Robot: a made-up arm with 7 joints. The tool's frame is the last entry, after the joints. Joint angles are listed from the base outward.
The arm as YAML. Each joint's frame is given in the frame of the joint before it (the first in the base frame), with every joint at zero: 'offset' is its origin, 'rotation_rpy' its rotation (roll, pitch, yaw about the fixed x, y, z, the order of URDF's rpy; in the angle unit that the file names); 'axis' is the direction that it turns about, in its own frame. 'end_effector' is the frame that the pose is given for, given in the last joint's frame.
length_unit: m
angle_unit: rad
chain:
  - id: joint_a
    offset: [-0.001, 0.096, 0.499]
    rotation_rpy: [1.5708, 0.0, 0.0]
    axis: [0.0, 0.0, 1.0]
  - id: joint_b
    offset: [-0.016, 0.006, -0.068]
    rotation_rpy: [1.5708, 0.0, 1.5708]
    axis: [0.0, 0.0, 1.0]
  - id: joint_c
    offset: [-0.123, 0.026, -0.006]
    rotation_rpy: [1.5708, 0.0, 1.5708]
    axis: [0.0, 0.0, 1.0]
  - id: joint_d
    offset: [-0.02, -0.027, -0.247]
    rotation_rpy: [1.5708, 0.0, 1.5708]
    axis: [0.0, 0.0, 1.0]
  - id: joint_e
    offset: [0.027, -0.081, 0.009]
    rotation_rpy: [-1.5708, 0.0, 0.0]
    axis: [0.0, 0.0, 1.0]
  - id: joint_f
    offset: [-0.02, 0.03, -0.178]
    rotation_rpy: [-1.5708, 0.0, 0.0]
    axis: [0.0, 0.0, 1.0]
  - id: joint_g
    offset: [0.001, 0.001, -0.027]
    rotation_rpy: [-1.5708, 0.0, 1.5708]
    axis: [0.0, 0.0, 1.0]
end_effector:
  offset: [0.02, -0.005, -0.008]
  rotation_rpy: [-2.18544, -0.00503, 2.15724]
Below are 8 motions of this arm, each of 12 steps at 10 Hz.
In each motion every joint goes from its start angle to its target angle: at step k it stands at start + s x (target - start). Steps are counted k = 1, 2, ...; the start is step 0. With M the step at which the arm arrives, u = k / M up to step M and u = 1 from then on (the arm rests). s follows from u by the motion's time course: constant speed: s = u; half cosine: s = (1 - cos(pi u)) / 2; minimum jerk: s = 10 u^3 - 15 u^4 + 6 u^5.
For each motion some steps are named. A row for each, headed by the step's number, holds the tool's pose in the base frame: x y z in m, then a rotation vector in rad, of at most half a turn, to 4 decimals.
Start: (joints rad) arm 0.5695 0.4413 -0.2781 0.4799 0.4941 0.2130 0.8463
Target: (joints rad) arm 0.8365 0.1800 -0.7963 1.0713 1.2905 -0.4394 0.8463
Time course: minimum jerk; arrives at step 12
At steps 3, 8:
3: 0.4052 0.3378 0.0850 -0.4813 -1.1784 -2.2349
8: 0.4682 0.1253 0.2303 -0.0604 2.0312 2.1598

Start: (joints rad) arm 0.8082 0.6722 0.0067 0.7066 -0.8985 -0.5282 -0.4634
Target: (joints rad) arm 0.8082 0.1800 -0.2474 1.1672 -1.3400 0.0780 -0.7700
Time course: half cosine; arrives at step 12
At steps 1, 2, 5, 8, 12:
1: 0.4151 0.5010 0.3166 1.8329 0.3750 -1.8403
2: 0.4224 0.4858 0.3161 1.8522 0.3844 -1.8322
5: 0.4563 0.3891 0.3190 1.9962 0.4262 -1.7394
8: 0.4708 0.2642 0.3370 2.2047 0.4252 -1.5096
12: 0.4626 0.1847 0.3569 2.3257 0.3856 -1.2907

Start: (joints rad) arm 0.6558 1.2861 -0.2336 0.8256 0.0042 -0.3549 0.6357
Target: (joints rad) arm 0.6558 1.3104 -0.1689 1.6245 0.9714 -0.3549 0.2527
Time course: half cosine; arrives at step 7
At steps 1, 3, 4, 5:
1: 0.2595 0.6556 0.4411 0.8446 0.3296 -2.4964
3: 0.2759 0.5929 0.4793 1.2969 -0.1223 -2.4724
4: 0.2765 0.5487 0.5006 1.5014 -0.4748 -2.4245
5: 0.2703 0.5083 0.5163 1.6088 -0.8182 -2.3661

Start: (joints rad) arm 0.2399 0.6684 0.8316 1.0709 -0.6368 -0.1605 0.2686
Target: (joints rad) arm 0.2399 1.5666 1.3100 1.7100 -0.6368 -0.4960 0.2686
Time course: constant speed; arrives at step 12
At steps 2, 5, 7, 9, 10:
2: 0.1493 0.6146 0.3517 1.2010 0.4376 -1.6466
5: 0.0959 0.6167 0.4895 1.5932 0.7195 -1.4769
7: 0.0588 0.5928 0.5713 1.8389 0.9288 -1.3376
9: 0.0226 0.5523 0.6403 2.0671 1.1544 -1.1716
10: 0.0054 0.5271 0.6690 2.1729 1.2731 -1.0770

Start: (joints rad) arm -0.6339 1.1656 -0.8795 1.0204 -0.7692 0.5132 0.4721
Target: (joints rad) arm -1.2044 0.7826 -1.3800 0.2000 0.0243 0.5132 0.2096
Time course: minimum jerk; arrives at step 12
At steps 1, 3, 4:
1: -0.1054 0.5621 0.1292 1.1560 -1.8138 1.7557
3: -0.1520 0.5668 0.1292 1.2944 -1.7797 1.6890
4: -0.2015 0.5709 0.1355 1.4293 -1.7518 1.6043

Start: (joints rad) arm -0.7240 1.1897 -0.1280 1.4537 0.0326 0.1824 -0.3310
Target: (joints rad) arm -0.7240 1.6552 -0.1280 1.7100 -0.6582 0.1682 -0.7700
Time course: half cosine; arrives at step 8
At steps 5, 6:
5: 0.1436 0.4927 0.3214 -1.2905 -1.1627 2.5225
6: 0.1584 0.4806 0.3431 -1.4105 -1.0834 2.2931

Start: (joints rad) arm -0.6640 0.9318 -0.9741 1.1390 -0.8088 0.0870 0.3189
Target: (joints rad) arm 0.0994 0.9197 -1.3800 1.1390 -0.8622 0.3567 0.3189
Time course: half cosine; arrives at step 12
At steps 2, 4, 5, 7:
2: -0.1564 0.4141 0.0628 0.9203 -0.8881 2.0698
4: -0.1102 0.4077 0.0437 0.7990 -0.9752 2.0895
5: -0.0785 0.4038 0.0340 0.7178 -1.0346 2.0995
7: -0.0081 0.3964 0.0215 0.5405 -1.1676 2.1129

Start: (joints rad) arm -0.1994 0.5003 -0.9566 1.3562 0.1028 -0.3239 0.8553
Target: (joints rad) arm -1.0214 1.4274 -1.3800 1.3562 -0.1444 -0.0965 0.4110
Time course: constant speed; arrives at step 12
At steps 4, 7, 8, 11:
4: -0.1230 0.2917 0.0535 1.3928 0.3982 2.2486
7: -0.2080 0.3890 0.1249 1.6973 0.0484 2.0667
8: -0.2279 0.4202 0.1562 1.7764 -0.0653 1.9797
11: -0.2558 0.5072 0.2632 1.9366 -0.3753 1.6582

